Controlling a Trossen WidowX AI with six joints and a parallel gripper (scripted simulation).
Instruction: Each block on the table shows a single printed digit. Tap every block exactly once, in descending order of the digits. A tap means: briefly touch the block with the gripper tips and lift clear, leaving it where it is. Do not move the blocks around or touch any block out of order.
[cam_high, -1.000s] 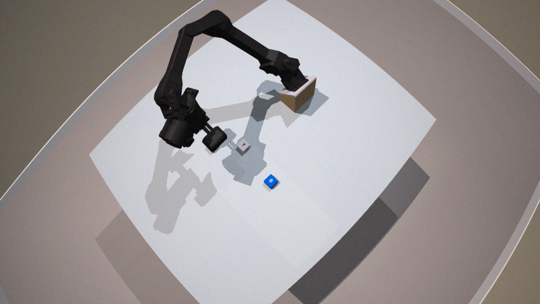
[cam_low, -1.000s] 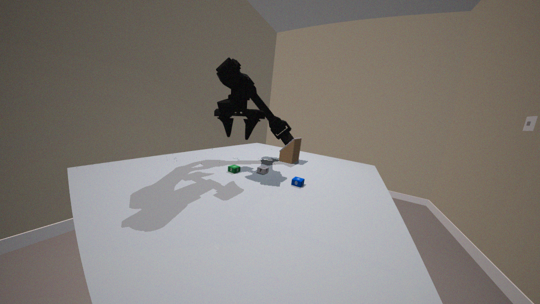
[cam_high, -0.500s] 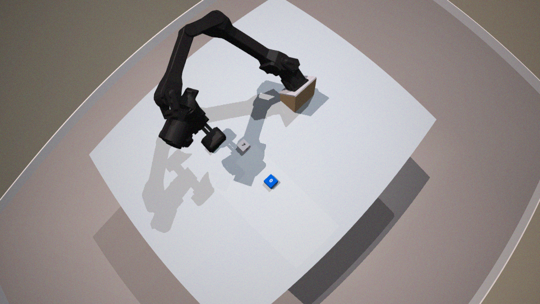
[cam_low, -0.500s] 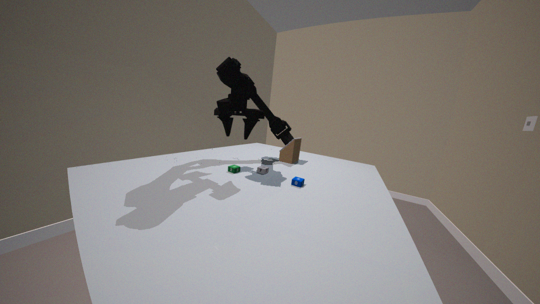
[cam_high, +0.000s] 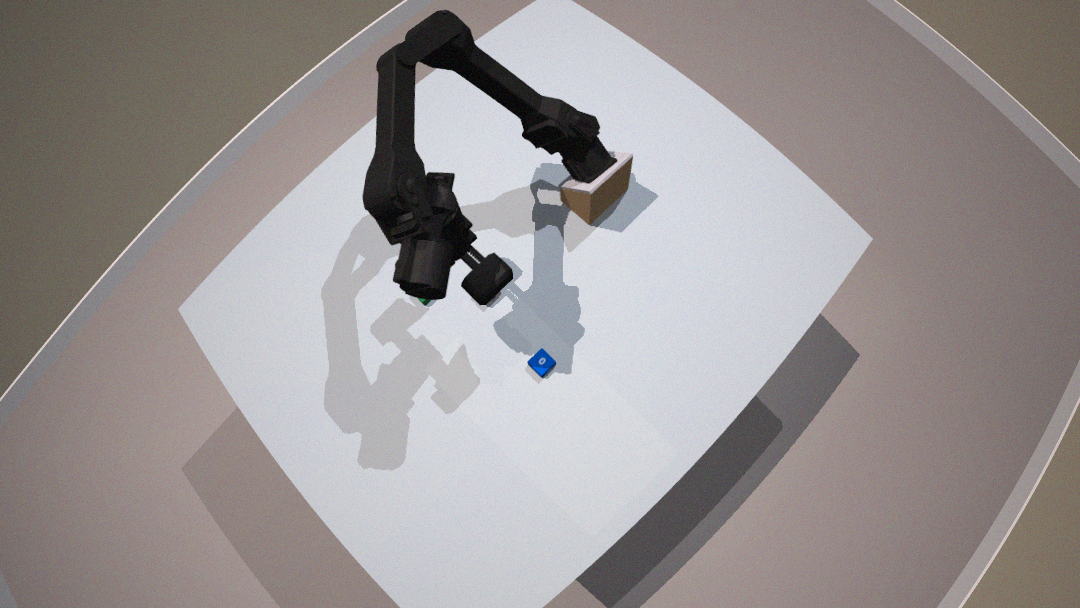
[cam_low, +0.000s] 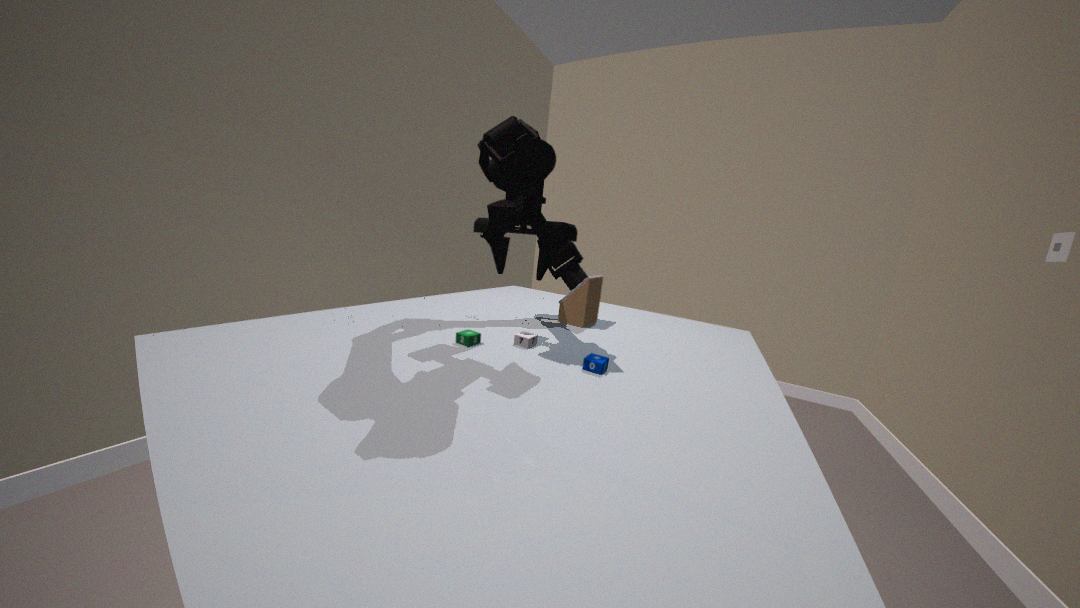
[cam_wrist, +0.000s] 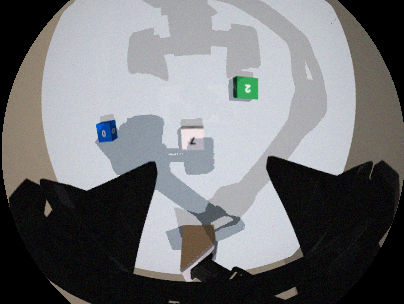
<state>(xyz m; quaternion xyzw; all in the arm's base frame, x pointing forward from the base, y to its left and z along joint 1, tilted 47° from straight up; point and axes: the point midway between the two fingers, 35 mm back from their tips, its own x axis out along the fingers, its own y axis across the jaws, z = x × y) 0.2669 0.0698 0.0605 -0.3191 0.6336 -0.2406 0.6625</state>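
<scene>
Right now my gripper tip is 20 mm past the white block marked 7, 20 mm to the right of it and 120 mm above it. Round my gripper tip: blue block marked 0 (10 mm behind, 170 mm to the left, 120 mm below); green block marked 2 (60 mm ahead, 50 mm to the right, 120 mm below).
</scene>
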